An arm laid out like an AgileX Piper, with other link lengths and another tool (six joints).
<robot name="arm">
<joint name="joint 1" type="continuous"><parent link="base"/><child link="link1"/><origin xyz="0.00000 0.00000 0.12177"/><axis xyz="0 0 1"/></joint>
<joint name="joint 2" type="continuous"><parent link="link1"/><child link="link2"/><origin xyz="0.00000 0.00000 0.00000"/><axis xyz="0 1 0"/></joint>
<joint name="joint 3" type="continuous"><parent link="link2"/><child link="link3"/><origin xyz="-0.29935 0.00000 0.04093"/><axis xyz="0 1 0"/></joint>
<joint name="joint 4" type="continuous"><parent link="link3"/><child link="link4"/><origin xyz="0.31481 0.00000 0.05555"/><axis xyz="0.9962 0 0.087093"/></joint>
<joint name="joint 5" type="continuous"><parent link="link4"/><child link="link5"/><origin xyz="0.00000 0.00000 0.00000"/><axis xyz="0 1 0"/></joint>
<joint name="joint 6" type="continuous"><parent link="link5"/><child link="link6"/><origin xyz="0.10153 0.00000 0.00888"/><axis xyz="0.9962 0 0.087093"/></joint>
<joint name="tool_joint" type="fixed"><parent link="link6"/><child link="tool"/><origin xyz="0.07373 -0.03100 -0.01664" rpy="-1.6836 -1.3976 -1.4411"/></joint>
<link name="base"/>
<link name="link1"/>
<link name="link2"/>
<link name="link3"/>
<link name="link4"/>
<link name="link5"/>
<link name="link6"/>
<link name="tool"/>
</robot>
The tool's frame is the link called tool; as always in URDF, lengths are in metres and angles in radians. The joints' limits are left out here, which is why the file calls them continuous.
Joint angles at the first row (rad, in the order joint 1, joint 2, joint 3, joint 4, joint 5, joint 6):
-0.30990 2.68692 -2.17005 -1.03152 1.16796 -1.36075
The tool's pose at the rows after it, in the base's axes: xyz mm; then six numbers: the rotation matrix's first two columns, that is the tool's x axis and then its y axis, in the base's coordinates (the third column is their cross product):
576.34, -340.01, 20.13, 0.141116, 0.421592, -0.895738, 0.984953, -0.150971, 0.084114
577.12, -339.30, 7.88, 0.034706, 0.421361, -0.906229, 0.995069, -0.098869, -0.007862
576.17, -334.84, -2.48, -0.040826, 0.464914, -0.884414, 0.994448, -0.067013, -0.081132
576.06, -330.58, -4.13, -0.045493, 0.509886, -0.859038, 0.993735, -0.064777, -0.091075
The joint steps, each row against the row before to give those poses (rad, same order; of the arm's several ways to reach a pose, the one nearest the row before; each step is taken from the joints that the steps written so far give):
0.00000 0.02427 0.00000 -0.09035 0.00000 0.01665
0.00001 0.01957 -0.00003 -0.02156 0.00001 -0.08146
-0.00001 0.00237 0.00008 0.04602 -0.00002 -0.09495
0.00001 -0.00855 -0.00453 0.05999 0.00001 -0.04350

